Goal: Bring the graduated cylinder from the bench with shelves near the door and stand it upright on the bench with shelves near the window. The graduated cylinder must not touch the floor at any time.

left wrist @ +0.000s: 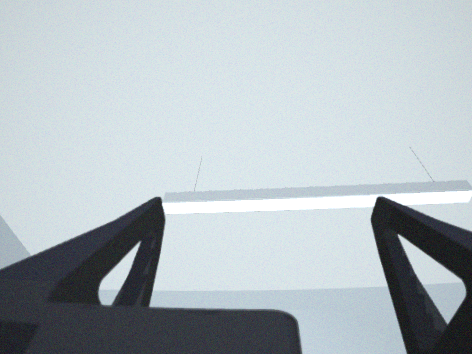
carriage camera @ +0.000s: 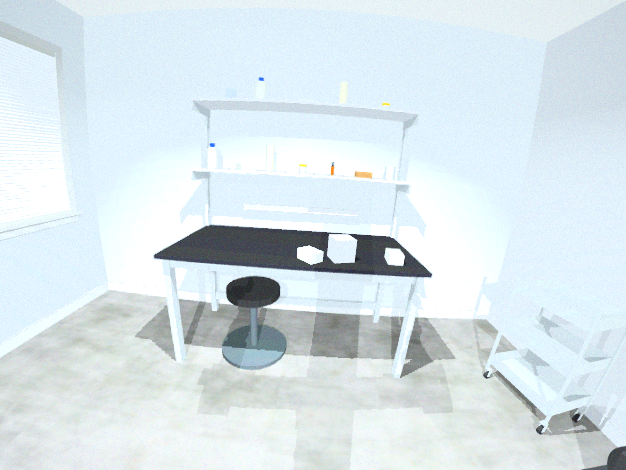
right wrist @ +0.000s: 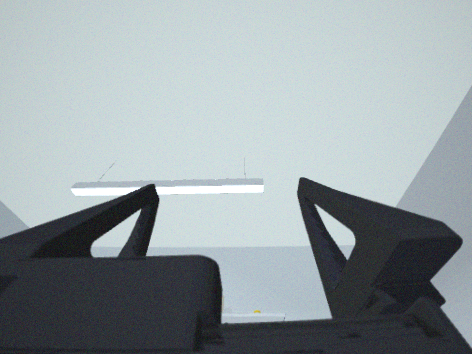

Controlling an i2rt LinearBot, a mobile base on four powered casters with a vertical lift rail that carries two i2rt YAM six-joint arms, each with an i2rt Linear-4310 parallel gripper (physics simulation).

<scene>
A bench with shelves [carriage camera: 216, 248]: 159 cm from the lens. A white wheeled cart [carriage camera: 543, 371] is 226 cm from the lens. The marked spots on the bench with shelves and the white wheeled cart are 225 cm apart.
</scene>
